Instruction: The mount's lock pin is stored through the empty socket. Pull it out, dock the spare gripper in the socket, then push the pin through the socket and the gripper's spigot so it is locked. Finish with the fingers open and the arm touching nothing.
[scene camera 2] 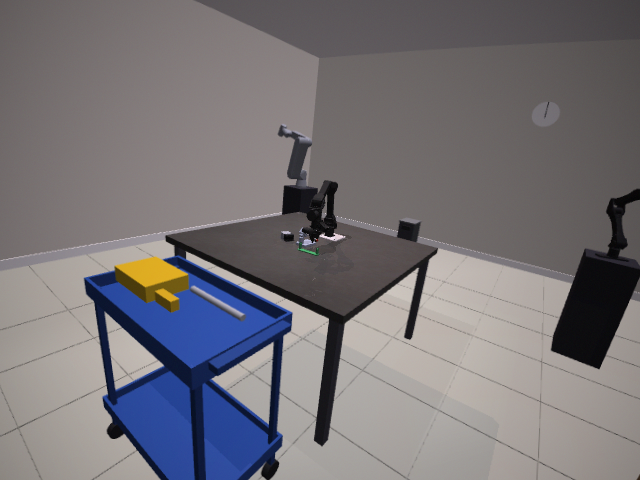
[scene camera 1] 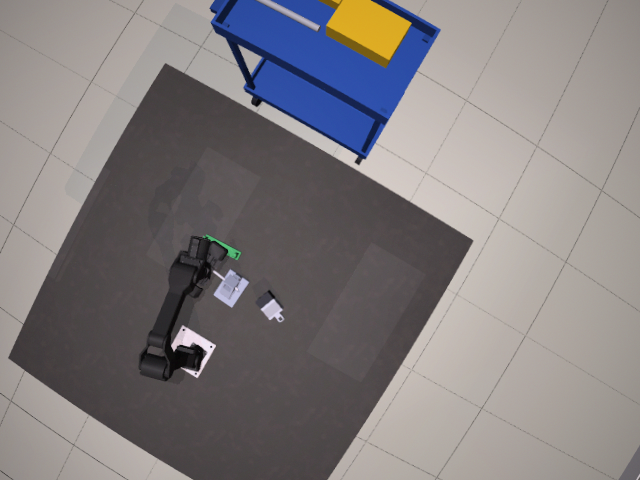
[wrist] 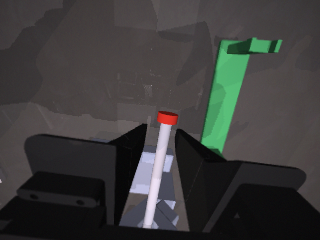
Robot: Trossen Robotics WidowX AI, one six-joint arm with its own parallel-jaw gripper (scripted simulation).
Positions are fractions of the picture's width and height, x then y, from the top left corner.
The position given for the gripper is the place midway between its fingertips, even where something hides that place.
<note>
In view: the gripper (wrist: 0.50,0.54), a lock pin (wrist: 0.52,0.50), a green flat bracket (wrist: 0.72,0.25) and a grey mount (wrist: 0.51,0.90).
</note>
